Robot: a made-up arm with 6 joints.
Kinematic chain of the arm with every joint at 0, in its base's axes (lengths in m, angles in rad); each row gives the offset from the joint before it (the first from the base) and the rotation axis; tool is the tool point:
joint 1: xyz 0 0 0.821 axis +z
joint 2: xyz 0.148 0 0 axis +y
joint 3: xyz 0 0 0.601 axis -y
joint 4: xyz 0 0 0.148 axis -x
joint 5: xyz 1.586 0 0 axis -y
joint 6: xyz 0.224 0 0 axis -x
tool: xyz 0 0 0
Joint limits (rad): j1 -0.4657..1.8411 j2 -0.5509..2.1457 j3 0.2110..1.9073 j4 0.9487..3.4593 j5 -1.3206..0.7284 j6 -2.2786..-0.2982
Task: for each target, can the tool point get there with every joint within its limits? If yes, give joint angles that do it. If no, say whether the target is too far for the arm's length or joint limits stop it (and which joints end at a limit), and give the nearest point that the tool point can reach.
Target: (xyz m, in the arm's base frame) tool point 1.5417 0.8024 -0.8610
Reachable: yes | joints 0.4798 1.8667 0.7992 3.1513 -0.0650 -0.7746
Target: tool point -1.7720 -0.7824 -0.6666
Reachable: no: joint limits stop it (at a limit: joint 1, joint 2, joint 3, joint 5) | nearest point -0.1703 0.0821 -1.1808 | short by 1.891 m
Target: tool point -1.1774 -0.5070 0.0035
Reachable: no: joint limits stop it (at a limit: joint 1, joint 2, joint 3, joint 4, joint 5) | nearest point -0.0003 -0.1972 -1.0474 | short by 1.608 m
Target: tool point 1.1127 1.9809 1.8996
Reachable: yes | joints 1.0592 0.9862 1.3913 3.1460 0.4684 -0.9474
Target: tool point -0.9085 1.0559 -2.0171
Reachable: no: too far | nearest point -0.3972 1.0026 -1.2408 | short by 0.931 m
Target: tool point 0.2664 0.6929 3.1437
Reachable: yes | joints 1.3089 0.3285 1.5575 2.2763 -0.4748 -0.9300
